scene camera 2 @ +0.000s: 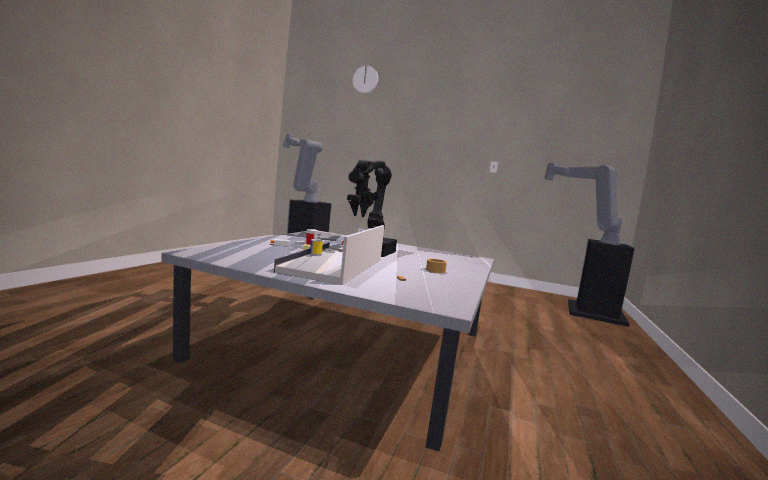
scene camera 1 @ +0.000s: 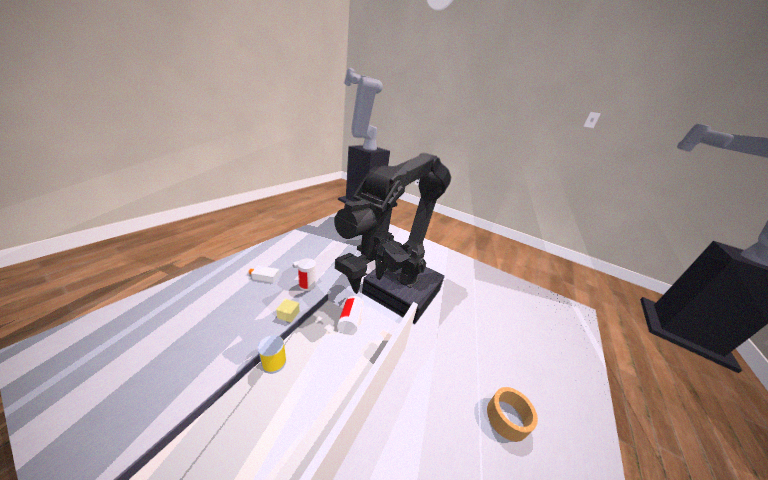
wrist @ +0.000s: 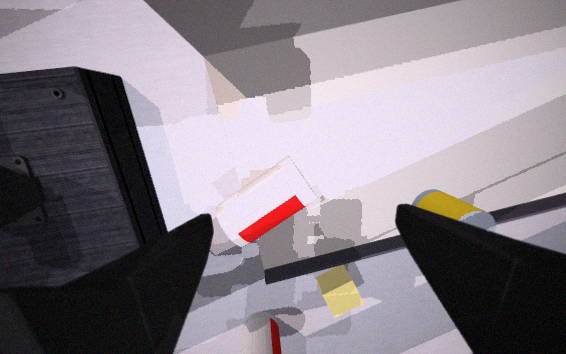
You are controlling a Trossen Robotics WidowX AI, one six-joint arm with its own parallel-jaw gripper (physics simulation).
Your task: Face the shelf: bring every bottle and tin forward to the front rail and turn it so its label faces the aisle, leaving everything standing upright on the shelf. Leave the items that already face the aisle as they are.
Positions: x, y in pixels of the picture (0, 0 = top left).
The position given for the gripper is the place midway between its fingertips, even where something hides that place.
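Open and holding nothing, the gripper (scene camera 1: 367, 285) shares the scene with a yellow block (wrist: 337, 288) that rests on the table.
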